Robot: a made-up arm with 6 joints.
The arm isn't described. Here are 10 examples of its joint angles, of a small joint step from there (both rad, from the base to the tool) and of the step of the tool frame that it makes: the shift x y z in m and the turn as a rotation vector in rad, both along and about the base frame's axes.
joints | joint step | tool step
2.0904 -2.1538 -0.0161 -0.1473 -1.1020 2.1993 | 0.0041 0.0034 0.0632 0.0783 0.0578 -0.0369 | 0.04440 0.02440 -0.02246 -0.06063 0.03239 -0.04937
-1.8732 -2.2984 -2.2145 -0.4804 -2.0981 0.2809 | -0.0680 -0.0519 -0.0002 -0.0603 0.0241 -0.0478 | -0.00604 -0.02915 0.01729 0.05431 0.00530 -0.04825
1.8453 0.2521 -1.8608 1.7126 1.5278 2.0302 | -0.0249 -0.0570 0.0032 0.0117 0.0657 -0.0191 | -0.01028 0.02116 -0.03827 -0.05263 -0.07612 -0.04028
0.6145 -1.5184 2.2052 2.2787 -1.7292 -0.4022 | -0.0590 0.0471 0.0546 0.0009 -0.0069 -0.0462 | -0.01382 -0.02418 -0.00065 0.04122 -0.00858 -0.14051
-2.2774 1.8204 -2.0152 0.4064 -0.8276 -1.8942 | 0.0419 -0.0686 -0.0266 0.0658 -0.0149 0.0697 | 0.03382 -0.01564 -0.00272 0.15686 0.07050 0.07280
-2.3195 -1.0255 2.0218 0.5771 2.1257 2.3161 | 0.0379 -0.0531 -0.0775 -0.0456 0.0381 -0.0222 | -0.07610 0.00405 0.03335 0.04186 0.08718 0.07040
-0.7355 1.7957 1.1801 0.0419 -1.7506 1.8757 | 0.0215 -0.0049 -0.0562 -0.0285 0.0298 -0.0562 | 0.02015 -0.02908 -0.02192 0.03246 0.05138 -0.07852
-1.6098 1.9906 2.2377 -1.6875 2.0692 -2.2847 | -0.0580 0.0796 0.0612 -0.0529 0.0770 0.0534 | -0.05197 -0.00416 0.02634 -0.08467 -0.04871 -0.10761
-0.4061 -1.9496 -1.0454 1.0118 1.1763 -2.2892 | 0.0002 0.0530 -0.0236 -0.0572 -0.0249 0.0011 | 0.00596 0.00950 -0.00074 0.07984 -0.05750 0.05586
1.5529 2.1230 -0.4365 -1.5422 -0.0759 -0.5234 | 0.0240 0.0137 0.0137 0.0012 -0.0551 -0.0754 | 0.01870 0.00412 0.00672 -0.02366 0.03604 0.11975
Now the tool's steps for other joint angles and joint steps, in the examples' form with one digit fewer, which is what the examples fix.
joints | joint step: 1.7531 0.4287 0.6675 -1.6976 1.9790 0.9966 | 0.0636 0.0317 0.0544 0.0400 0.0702 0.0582
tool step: -0.0197 0.0228 -0.0135 0.0305 0.0019 0.1043
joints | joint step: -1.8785 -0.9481 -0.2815 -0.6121 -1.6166 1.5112 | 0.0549 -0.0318 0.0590 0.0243 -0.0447 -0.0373
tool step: 0.0445 -0.0233 -0.0216 0.0646 0.0798 0.0175
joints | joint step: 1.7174 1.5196 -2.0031 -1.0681 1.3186 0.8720 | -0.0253 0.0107 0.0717 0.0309 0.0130 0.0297
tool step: 0.0114 0.0101 -0.0029 -0.0313 -0.0217 0.0193
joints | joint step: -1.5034 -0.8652 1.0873 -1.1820 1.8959 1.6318 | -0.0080 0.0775 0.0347 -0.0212 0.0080 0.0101
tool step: -0.0097 0.0171 -0.0340 0.0152 -0.0521 -0.0293
